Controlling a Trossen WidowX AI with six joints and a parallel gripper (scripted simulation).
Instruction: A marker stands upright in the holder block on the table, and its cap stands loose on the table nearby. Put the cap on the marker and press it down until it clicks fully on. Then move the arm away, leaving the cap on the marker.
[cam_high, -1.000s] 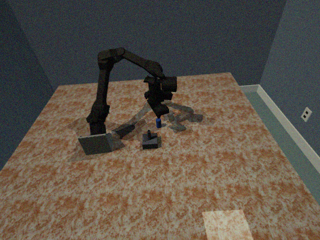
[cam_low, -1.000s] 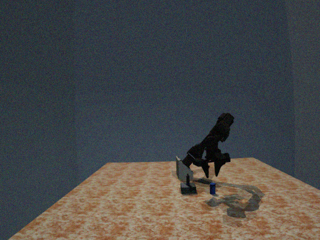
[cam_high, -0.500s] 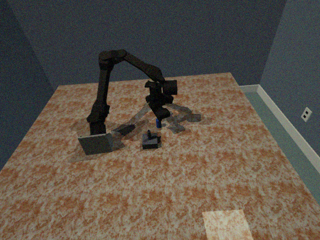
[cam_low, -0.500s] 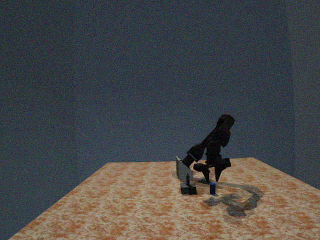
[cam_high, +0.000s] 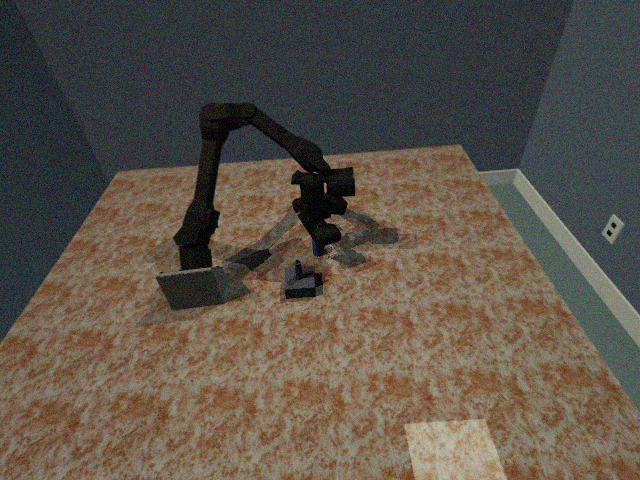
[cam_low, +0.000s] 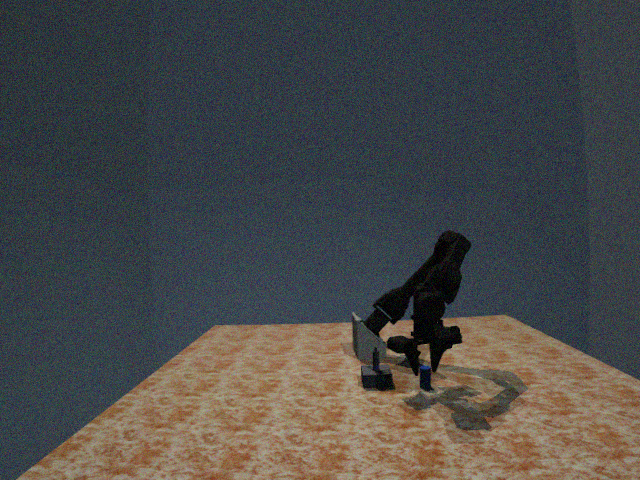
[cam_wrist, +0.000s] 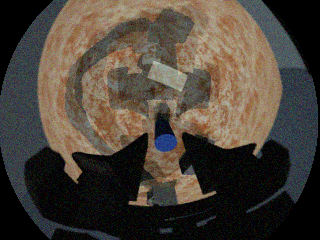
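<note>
Right now my gripper tip is 10 mm above the blue cap. Round my gripper tip: holder block 60 mm behind, 110 mm to the right, 20 mm below.
</note>
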